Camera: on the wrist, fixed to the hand. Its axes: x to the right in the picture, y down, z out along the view.
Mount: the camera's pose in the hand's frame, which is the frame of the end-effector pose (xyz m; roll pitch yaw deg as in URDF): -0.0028 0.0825 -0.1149 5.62 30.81 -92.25
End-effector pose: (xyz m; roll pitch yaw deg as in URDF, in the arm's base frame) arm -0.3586 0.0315 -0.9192 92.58 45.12 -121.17
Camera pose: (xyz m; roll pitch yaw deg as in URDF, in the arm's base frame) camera -0.2947 -0.0774 -0.8554 -111.31 34.39 17.01
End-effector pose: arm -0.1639 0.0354 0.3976 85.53 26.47 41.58
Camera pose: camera -0.2216 0.1459 0.4645 -123.30 51.87 175.63
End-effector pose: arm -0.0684 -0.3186 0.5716 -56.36 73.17 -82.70
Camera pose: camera -0.1341 -0.1985 0.5360 -67.89 -9.03 -148.65
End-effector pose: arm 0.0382 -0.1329 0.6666 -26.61 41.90 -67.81
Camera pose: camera 0.0228 -0.0362 0.5645 -35.27 1.85 -162.07
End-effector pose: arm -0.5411 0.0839 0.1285 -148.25 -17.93 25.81
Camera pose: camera -0.5017 -0.0421 0.1793 149.28 -56.48 149.36
